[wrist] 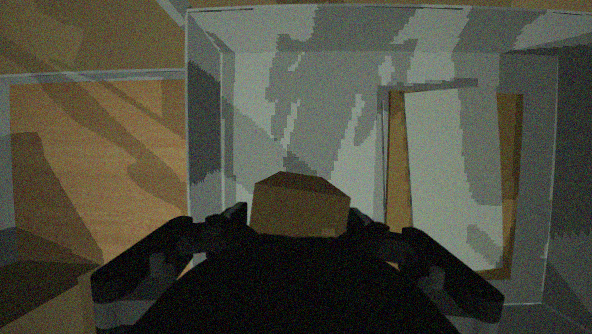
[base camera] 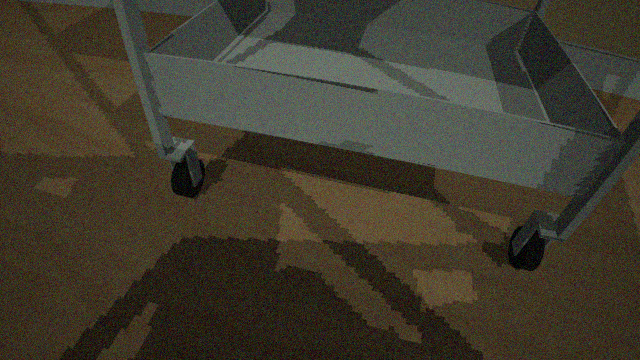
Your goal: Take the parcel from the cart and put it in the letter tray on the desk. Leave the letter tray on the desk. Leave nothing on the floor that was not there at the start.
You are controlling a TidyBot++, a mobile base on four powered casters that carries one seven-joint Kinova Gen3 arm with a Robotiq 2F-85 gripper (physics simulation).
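Places are measured from the arm's base along level axes (x back, y down, z right), in millimetres.
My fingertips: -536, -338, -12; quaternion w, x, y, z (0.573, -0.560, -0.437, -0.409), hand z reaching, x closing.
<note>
Ahead of a thing's pixels: the offset from my fingertips to its top centre, as dx, dy, dz. "spot": to the spot under its first point. Level surfaces: height alone.
The brown cardboard parcel {-5, -59, +2} (wrist: 305, 201) stands on the grey top tray of the cart {spot: -110, +34, -72} (wrist: 205, 119), near its left wall. In the wrist view my gripper (wrist: 296, 215) is open, with one black finger on each side of the parcel and close to its sides. The fingertips are partly hidden behind the gripper's body, so I cannot tell whether they touch the parcel. The base camera shows only the cart's lower tray {spot: +167, +574, +61} (base camera: 348, 124); neither parcel nor gripper shows there.
The cart stands on black casters (base camera: 186, 175) (base camera: 527, 252) with a grey corner post (base camera: 140, 74) at the left. A brown-edged opening {spot: -14, +61, +125} (wrist: 398, 163) lies in the tray right of the parcel. Wooden floor {dy +734} (wrist: 124, 163) (base camera: 298, 297) surrounds the cart.
</note>
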